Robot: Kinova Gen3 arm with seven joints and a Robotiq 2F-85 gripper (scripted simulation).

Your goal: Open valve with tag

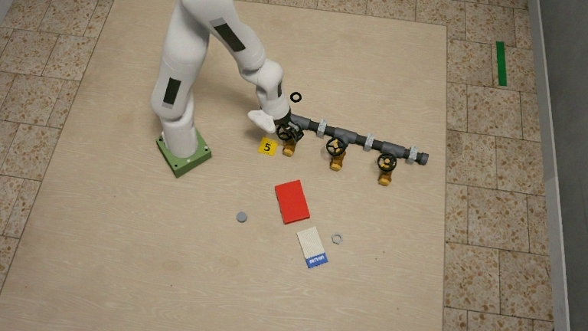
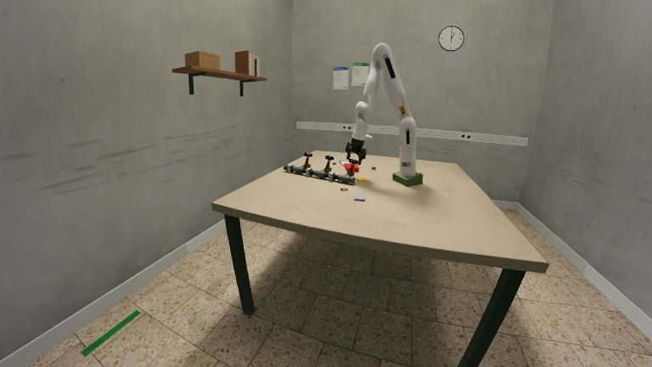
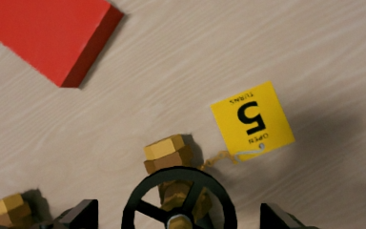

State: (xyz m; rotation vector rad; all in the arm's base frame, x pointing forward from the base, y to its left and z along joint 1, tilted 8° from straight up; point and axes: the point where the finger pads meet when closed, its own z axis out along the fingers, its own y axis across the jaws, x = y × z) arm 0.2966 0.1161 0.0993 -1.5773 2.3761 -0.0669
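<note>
Now: the yellow tag 6 cm behind my hand, 1 cm to the right of it and 11 cm below it. From my hand the other things lie so: blue card: 19 cm ahead, 29 cm to the right, 10 cm below; then red block: 8 cm ahead, 18 cm to the right, 10 cm below; then grey disc: 5 cm behind, 27 cm to the right, 10 cm below.
</note>
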